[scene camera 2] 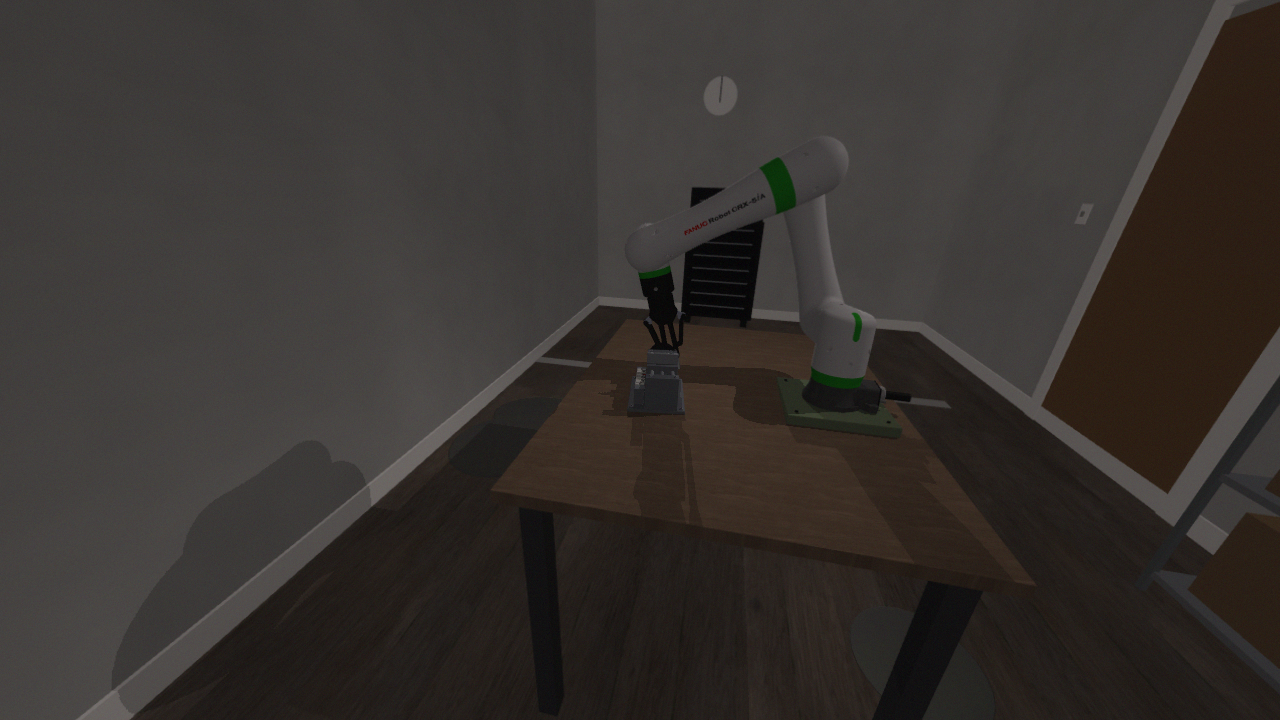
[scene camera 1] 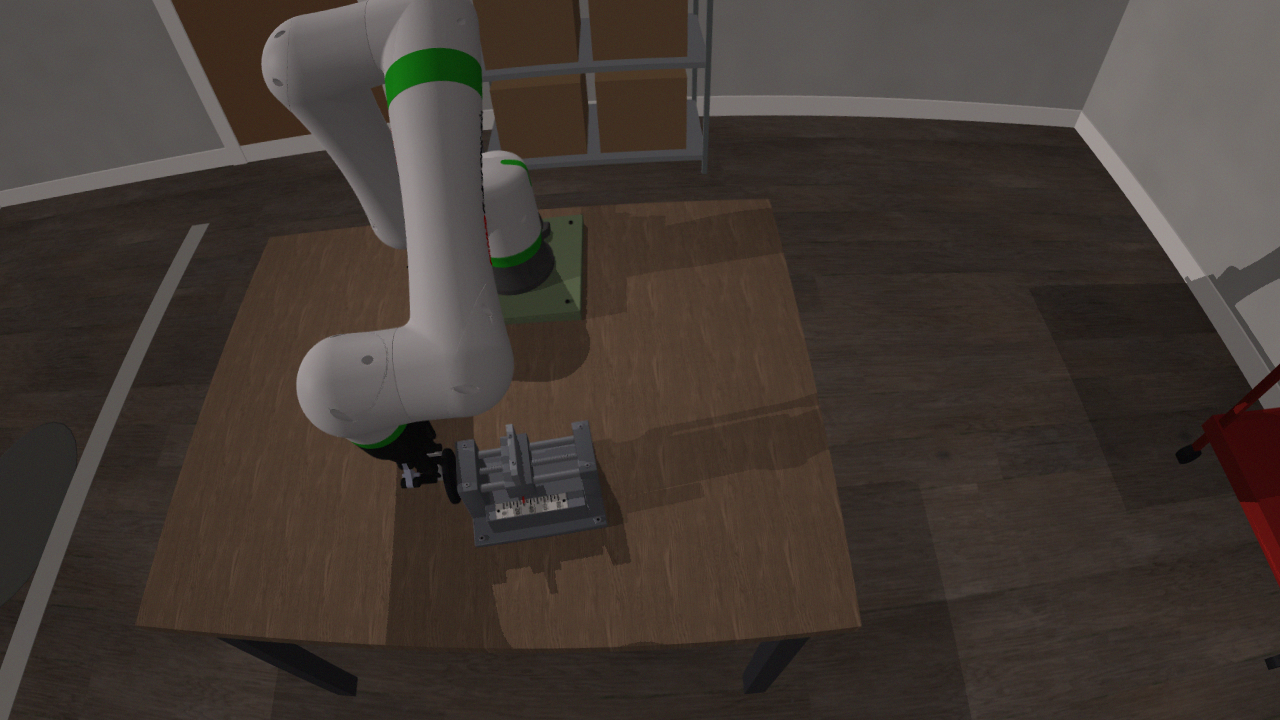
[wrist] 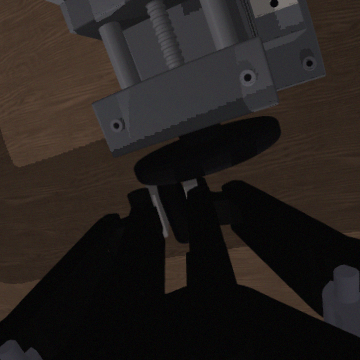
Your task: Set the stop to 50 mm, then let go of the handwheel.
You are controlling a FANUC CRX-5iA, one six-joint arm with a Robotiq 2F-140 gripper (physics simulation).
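Seen in the pictures: arm's base, origin of its link: [scene camera 2: 830, 399] [scene camera 1: 516, 266].
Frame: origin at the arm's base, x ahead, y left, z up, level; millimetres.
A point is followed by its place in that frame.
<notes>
The grey stop device [scene camera 1: 586, 488] @(x 478, y 173, z 31 mm) [scene camera 2: 662, 394] @(x 429, y 184, z 36 mm) [wrist: 185, 97] @(x 476, y 5, z 80 mm) sits on the table. Its stop carriage [scene camera 1: 516, 461] @(x 475, y 83, z 102 mm) stands on the rods, left of the middle in scene camera 1. A red pointer [scene camera 1: 523, 499] @(x 502, y 84, z 37 mm) is over the white scale [scene camera 1: 542, 507] @(x 513, y 113, z 36 mm); the figures are too small to read. The black handwheel [scene camera 1: 451, 475] @(x 487, y -17, z 77 mm) [wrist: 210, 150] @(x 486, y -18, z 93 mm) is on the device's left end. My gripper [scene camera 1: 427, 468] @(x 442, y -59, z 6 mm) [scene camera 2: 664, 343] [wrist: 174, 179] @(x 442, y -59, z 6 mm) is shut on the handwheel's dark handle [wrist: 176, 215] @(x 457, y -62, z 63 mm), which sticks out from the wheel between the fingers. The fingers partly hide the handle.
The wooden table [scene camera 1: 698, 573] @(x 589, y 336, z -20 mm) [scene camera 2: 760, 483] @(x 180, y 391, z -20 mm) carries the device and the robot's green base plate [scene camera 1: 563, 268] @(x 12, y 93, z 5 mm) [scene camera 2: 841, 420] @(x -7, y 119, z 5 mm). A shelf rack [scene camera 1: 707, 89] with boxes stands behind the table. A red cart [scene camera 1: 1253, 465] is at the right edge of scene camera 1.
</notes>
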